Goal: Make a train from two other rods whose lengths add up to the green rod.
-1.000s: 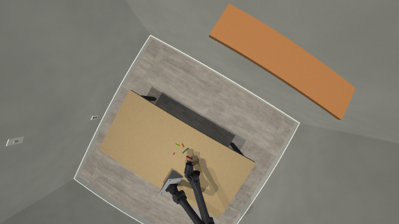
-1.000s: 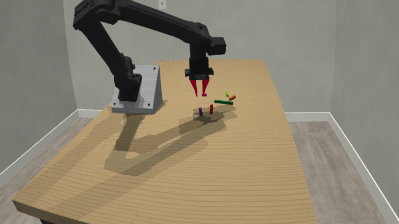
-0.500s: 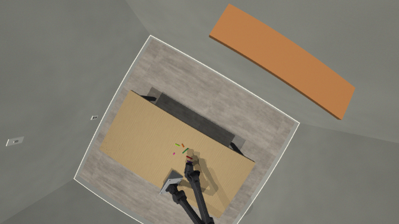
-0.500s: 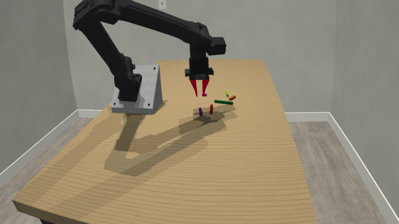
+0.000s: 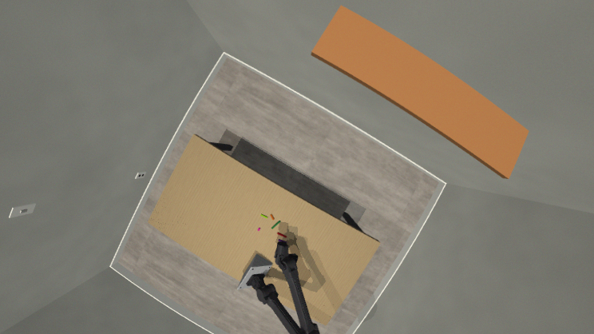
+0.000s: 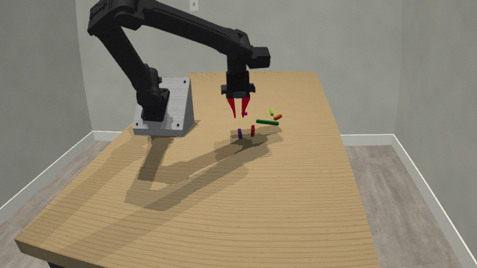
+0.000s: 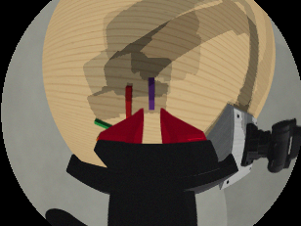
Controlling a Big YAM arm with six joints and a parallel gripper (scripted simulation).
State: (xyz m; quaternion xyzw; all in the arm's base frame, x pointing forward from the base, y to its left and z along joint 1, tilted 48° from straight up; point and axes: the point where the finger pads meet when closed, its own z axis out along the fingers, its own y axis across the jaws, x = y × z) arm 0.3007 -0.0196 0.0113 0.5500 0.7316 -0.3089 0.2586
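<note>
My hand is 7 cm above the purple rod. Also, from my hand: red rod 4 cm ahead, 3 cm to the left, 7 cm below; then magenta rod 2 cm behind, 19 cm to the left, 7 cm below; then green rod 8 cm ahead, 11 cm to the left, 7 cm below.
</note>
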